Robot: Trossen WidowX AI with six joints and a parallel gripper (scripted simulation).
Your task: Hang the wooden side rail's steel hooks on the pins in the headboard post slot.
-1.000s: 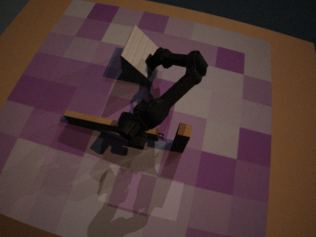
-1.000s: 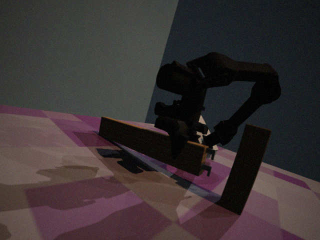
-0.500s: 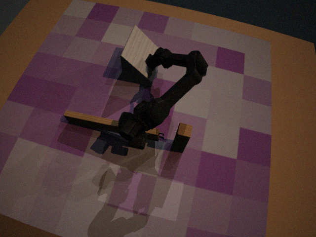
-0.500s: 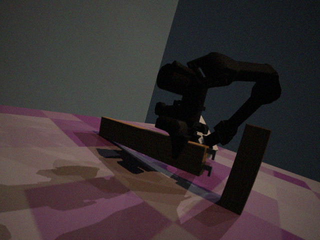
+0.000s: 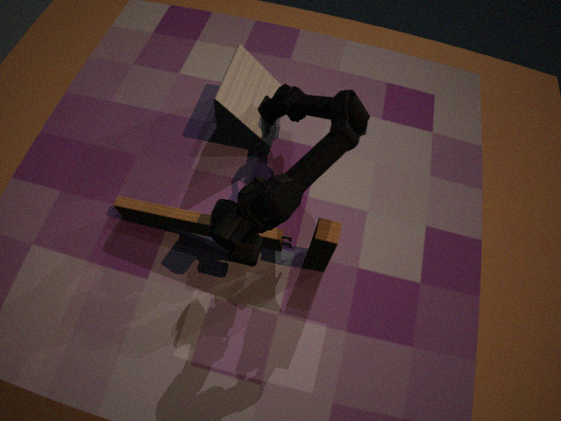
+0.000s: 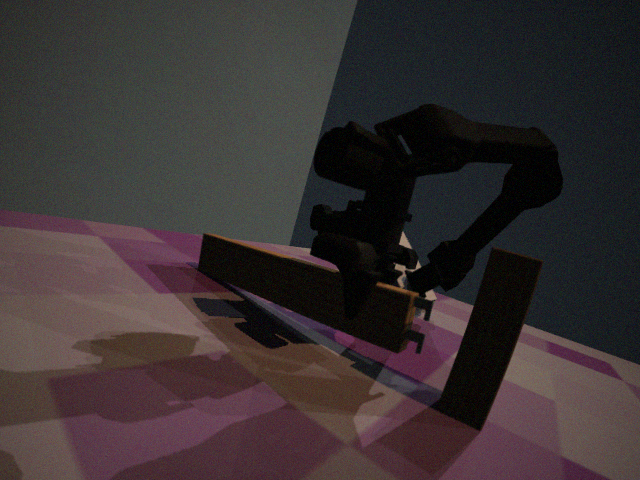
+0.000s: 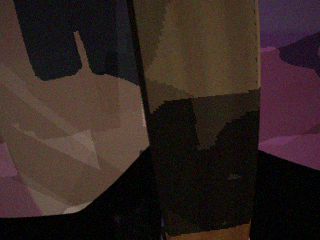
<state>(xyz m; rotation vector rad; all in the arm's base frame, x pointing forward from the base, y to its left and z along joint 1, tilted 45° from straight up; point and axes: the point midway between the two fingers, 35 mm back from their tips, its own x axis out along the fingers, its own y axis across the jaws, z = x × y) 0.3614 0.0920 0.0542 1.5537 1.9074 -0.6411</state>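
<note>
Now: the headboard post 20 mm behind my gripper tip, 160 mm to the left of it and 40 mm above it.
</note>
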